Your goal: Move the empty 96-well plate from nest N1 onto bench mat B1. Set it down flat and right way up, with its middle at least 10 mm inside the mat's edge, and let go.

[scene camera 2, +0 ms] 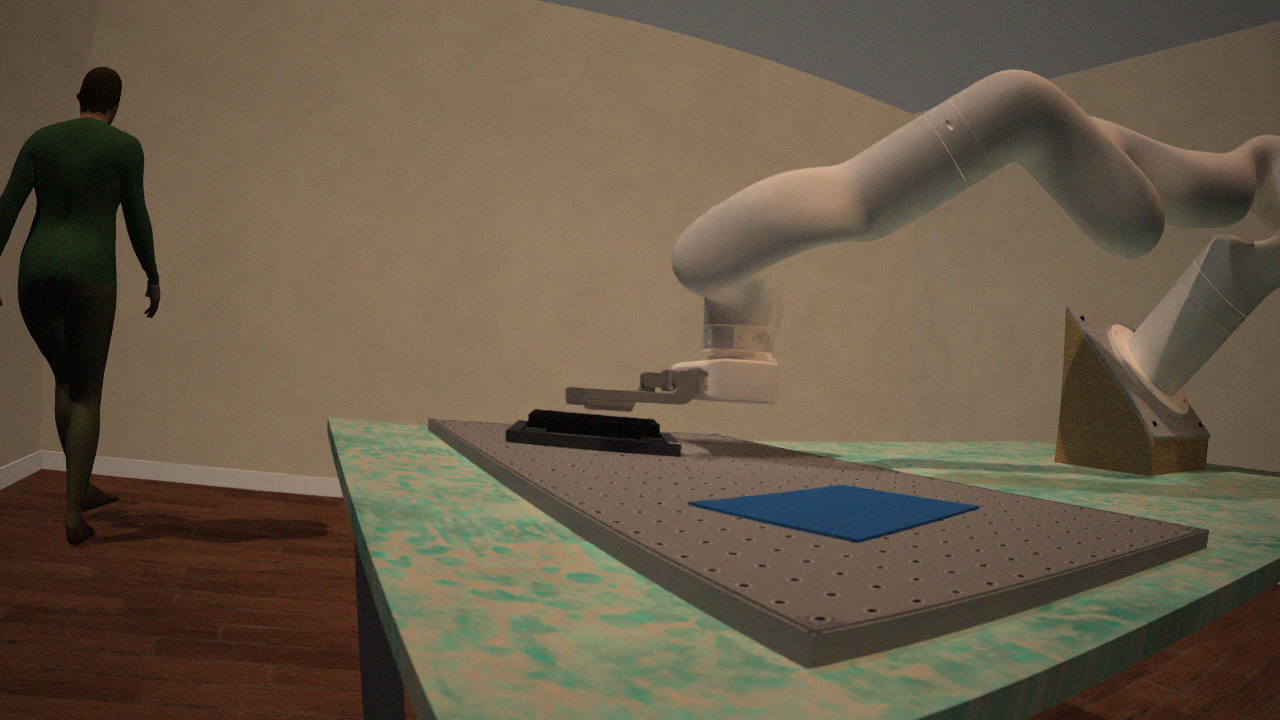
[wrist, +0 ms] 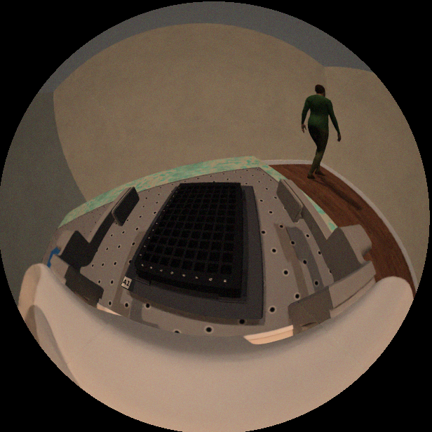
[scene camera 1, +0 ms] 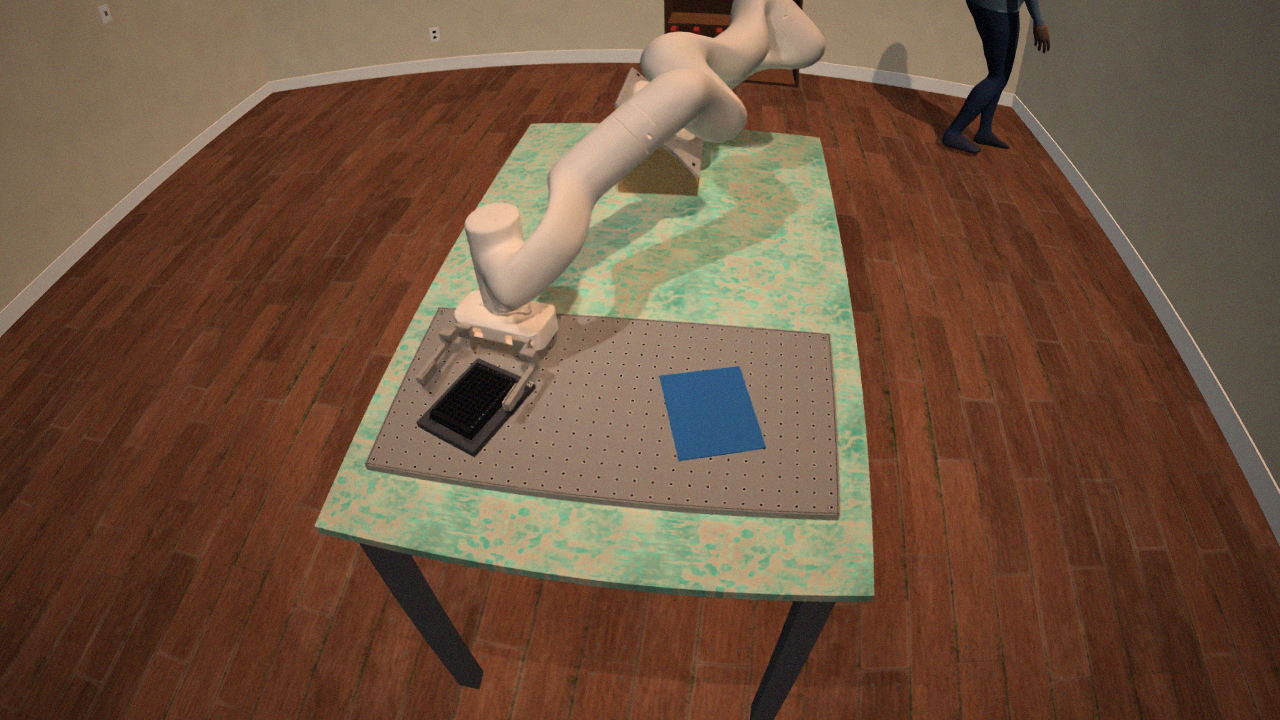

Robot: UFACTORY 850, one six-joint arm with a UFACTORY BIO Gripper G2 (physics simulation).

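Note:
The black 96-well plate (scene camera 1: 471, 398) (scene camera 2: 592, 423) (wrist: 195, 235) lies flat, wells up, in the dark grey nest N1 (scene camera 1: 474, 445) (scene camera 2: 590, 440) (wrist: 254, 250). A small A1 label shows at the nest's near left corner in the wrist view. My gripper (scene camera 1: 466, 392) (scene camera 2: 590, 396) (wrist: 208, 203) is wide open and empty. Its fingers point outward, one to each side of the plate, and stand slightly above the plate's top in the scene camera 2 view. The blue bench mat B1 (scene camera 1: 712, 413) (scene camera 2: 836, 513) (wrist: 52, 256) lies flat; a sliver of it shows in the wrist view.
Nest and mat are on a grey perforated board (scene camera 1: 590, 429) (scene camera 2: 716, 555) on a green-patterned table (scene camera 1: 626, 555) (scene camera 2: 501, 564). The arm's wedge-shaped base (scene camera 1: 657, 174) (scene camera 2: 1105, 438) stands at the far end. A person in green (scene camera 2: 76, 214) (wrist: 320, 115) and a person in blue (scene camera 1: 989, 71) stand off the table.

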